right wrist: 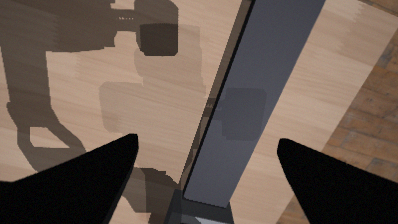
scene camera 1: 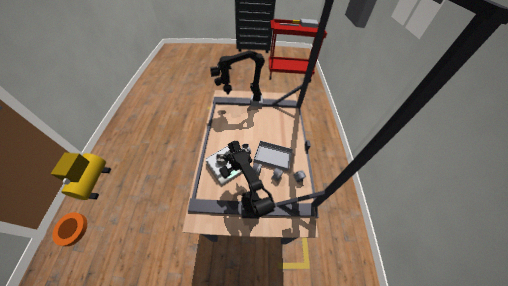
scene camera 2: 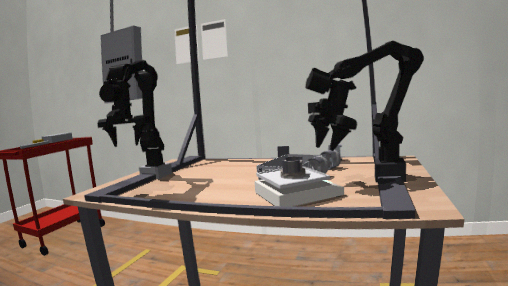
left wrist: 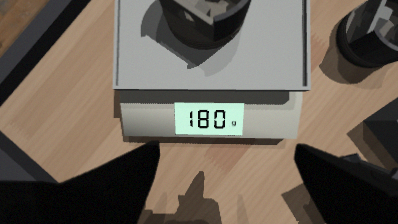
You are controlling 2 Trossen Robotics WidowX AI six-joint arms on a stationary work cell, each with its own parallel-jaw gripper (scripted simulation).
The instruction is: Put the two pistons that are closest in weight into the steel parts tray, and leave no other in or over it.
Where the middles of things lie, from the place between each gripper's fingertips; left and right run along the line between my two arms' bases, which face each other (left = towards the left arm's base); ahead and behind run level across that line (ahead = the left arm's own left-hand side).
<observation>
Now: the scale plate [scene camera 2: 273, 177] 10 cm below my left hand, 9 cm to the right of it and 9 cm ahead of it. Also, from my left hand: steel parts tray [scene camera 1: 269, 154] 24 cm behind, 18 cm to the right, 14 cm below; white scale [scene camera 2: 297, 195] 12 cm below, 9 cm to the right, 8 cm ahead.
The scale plate is 4 cm behind my right hand, 56 cm to the left of it and 14 cm below it. Also, from my right hand: steel parts tray (37 cm behind, 48 cm to the left, 19 cm below); then white scale (5 cm behind, 57 cm to the left, 16 cm below).
</observation>
